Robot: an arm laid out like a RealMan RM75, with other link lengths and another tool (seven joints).
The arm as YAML. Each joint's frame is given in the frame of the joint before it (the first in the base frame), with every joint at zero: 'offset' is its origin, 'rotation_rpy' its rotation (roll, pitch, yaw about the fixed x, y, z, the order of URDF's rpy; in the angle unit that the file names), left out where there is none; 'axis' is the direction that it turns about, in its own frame. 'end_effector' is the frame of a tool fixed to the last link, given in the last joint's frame.
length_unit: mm
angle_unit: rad
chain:
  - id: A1
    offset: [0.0, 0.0, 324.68]
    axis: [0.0, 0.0, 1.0]
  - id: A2
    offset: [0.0, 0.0, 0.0]
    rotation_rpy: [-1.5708, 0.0, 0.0]
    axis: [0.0, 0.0, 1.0]
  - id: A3
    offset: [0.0, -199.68, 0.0]
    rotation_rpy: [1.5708, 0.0, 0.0]
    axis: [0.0, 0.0, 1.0]
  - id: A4
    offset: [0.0, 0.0, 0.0]
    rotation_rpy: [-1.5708, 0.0, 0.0]
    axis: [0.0, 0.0, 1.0]
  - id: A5
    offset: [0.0, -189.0, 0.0]
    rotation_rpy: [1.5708, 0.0, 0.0]
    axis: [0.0, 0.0, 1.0]
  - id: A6
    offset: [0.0, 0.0, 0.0]
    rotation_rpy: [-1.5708, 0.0, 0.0]
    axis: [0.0, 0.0, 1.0]
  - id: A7
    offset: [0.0, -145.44, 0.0]
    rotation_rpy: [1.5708, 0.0, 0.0]
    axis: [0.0, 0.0, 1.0]
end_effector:
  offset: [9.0, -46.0, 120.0]
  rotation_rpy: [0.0, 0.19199, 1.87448]
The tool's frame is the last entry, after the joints.
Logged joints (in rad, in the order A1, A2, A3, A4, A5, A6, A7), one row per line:
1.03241 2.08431 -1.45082 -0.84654 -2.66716 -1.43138 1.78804
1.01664 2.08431 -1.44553 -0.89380 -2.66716 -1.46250 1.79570
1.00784 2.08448 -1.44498 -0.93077 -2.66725 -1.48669 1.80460
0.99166 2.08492 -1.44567 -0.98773 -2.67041 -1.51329 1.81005
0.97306 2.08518 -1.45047 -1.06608 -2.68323 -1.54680 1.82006
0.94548 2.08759 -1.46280 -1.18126 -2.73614 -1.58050 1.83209
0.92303 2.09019 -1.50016 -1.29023 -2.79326 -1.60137 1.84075
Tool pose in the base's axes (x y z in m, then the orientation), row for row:
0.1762 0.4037 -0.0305 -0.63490 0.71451 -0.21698 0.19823
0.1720 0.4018 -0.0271 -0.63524 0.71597 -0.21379 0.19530
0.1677 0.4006 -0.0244 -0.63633 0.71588 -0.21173 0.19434
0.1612 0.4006 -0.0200 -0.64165 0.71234 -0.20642 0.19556
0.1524 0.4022 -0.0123 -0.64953 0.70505 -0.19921 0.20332
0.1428 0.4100 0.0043 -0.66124 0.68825 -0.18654 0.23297
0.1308 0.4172 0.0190 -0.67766 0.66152 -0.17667 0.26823
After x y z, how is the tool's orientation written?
As a quaternion, x y z w.
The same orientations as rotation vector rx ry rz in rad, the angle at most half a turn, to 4 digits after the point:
-1.7765 1.9992 -0.6071
-1.7802 2.0065 -0.5991
-1.7842 2.0072 -0.5937
-1.7979 1.9960 -0.5784
-1.8124 1.9674 -0.5559
-1.8164 1.8906 -0.5124
-1.8279 1.7843 -0.4765

